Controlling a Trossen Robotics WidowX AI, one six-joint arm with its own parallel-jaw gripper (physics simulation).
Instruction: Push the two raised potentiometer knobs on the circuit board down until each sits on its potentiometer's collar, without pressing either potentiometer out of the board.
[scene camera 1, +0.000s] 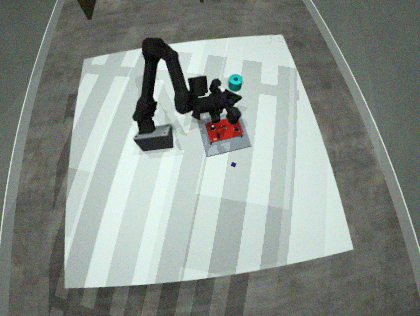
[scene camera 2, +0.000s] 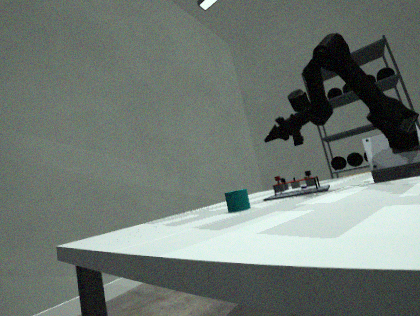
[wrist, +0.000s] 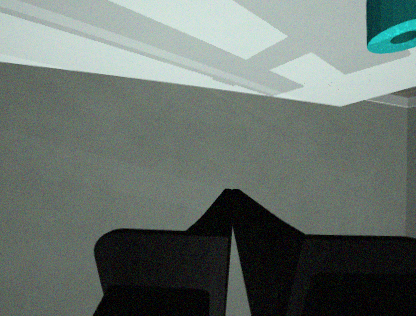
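Seen in the pictures: gripper, fingertip midpoint: (scene camera 1: 241, 97) (scene camera 2: 264, 141) (wrist: 231, 196); arm's base, link origin: (scene camera 1: 147, 131) (scene camera 2: 404, 144).
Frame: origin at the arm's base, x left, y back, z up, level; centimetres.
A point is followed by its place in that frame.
The red circuit board (scene camera 1: 226, 134) {x -0.6, y -36.1, z -4.4 cm} (scene camera 2: 300, 180) {x 6.7, y -31.4, z -4.5 cm} stands on short legs on a grey base plate (scene camera 1: 227, 148) {x -5.9, y -36.5, z -8.6 cm} (scene camera 2: 295, 194) {x 12.0, y -32.2, z -8.7 cm}. In scene camera 2, a red knob (scene camera 2: 277, 178) {x 6.4, y -40.3, z -2.1 cm} stands at the board's left end and a black knob (scene camera 2: 307, 173) {x 3.4, y -29.5, z -2.5 cm} near its right end. Both are above the board, too small to tell their gap to the collars. In scene camera 1 the black knob (scene camera 1: 212, 127) {x 1.9, y -29.6, z -1.8 cm} shows at the board's left; the arm's wrist hides the red one. My gripper (scene camera 1: 240, 97) {x 7.3, y -41.5, z 13.5 cm} (scene camera 2: 266, 140) {x 7.3, y -41.5, z 13.5 cm} (wrist: 231, 196) {x 7.3, y -41.5, z 13.5 cm} is shut and empty, high above the table, its tips beyond the board.
A teal cylinder (scene camera 1: 235, 82) {x 28.4, y -42.2, z -3.0 cm} (scene camera 2: 237, 200) {x 33.6, y -40.4, z -6.2 cm} (wrist: 379, 46) {x 30.4, y -44.9, z -3.4 cm} stands on the table (scene camera 1: 240, 225) {x -41.2, y -40.6, z -9.4 cm} beyond the board, at the upper right of the wrist view. A small blue-purple cube (scene camera 1: 233, 164) {x -14.1, y -38.8, z -8.0 cm} lies near the base plate. The arm's base box (scene camera 1: 156, 140) {x -5.1, y -5.0, z 1.1 cm} stands to the board's left.
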